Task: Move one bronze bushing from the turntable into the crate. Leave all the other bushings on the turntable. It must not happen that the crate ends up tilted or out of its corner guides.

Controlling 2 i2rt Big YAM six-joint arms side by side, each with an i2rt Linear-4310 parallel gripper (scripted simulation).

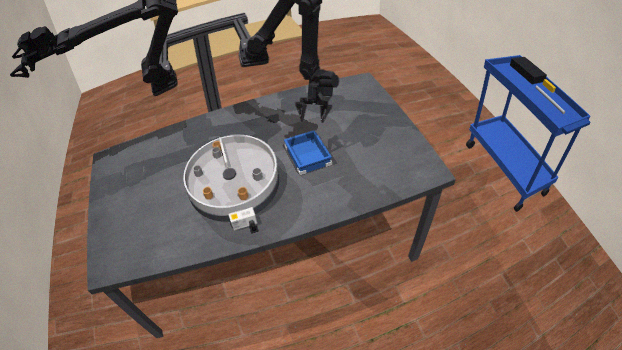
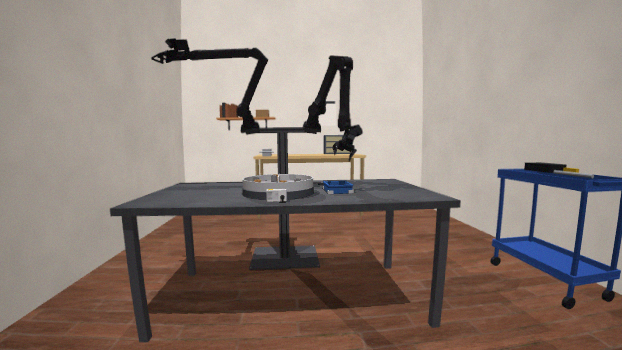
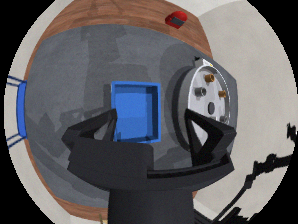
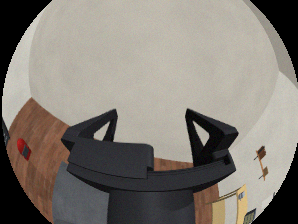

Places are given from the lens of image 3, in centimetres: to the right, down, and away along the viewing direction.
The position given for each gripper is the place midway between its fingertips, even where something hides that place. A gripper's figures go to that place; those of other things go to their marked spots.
left gripper (image 3: 150,112): 0, 0, 13
blue crate (image 3: 138,104): -4, -3, 33
